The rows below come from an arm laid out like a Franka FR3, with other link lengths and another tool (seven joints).
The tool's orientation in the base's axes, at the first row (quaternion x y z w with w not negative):
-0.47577, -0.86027, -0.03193, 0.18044
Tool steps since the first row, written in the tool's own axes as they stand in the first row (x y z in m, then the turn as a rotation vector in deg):
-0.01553, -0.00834, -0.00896, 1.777, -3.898, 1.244
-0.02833, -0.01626, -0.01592, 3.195, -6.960, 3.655
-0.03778, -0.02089, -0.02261, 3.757, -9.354, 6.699
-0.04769, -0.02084, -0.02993, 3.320, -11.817, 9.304
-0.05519, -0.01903, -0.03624, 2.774, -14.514, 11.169
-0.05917, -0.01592, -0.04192, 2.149, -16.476, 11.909
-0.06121, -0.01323, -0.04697, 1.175, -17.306, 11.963
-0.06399, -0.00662, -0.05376, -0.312, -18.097, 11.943
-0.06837, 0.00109, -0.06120, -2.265, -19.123, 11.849
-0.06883, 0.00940, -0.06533, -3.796, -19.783, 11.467
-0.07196, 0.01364, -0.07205, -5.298, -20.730, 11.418
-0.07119, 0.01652, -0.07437, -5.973, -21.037, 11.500
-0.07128, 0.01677, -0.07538, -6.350, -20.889, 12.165
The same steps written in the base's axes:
0.00307, -0.01911, 0.00404, -4.441, -0.409, -0.100
0.00462, -0.03534, 0.00709, -8.342, -0.388, -1.508
0.00721, -0.04701, 0.01065, -11.453, -0.550, -3.876
0.01408, -0.05663, 0.01410, -14.016, -1.655, -6.168
0.02096, -0.06313, 0.01722, -16.514, -3.144, -7.779
0.02706, -0.06593, 0.02080, -18.048, -4.550, -8.453
0.03169, -0.06726, 0.02450, -18.283, -5.777, -8.738
0.04042, -0.06744, 0.02911, -18.217, -7.412, -9.134
0.05101, -0.06845, 0.03366, -18.101, -9.569, -9.592
0.05929, -0.06523, 0.03639, -17.803, -11.251, -9.681
0.06620, -0.06697, 0.04109, -17.851, -12.991, -10.037
0.06887, -0.06530, 0.04318, -17.804, -13.685, -10.307
0.06940, -0.06547, 0.04406, -17.685, -13.757, -11.073

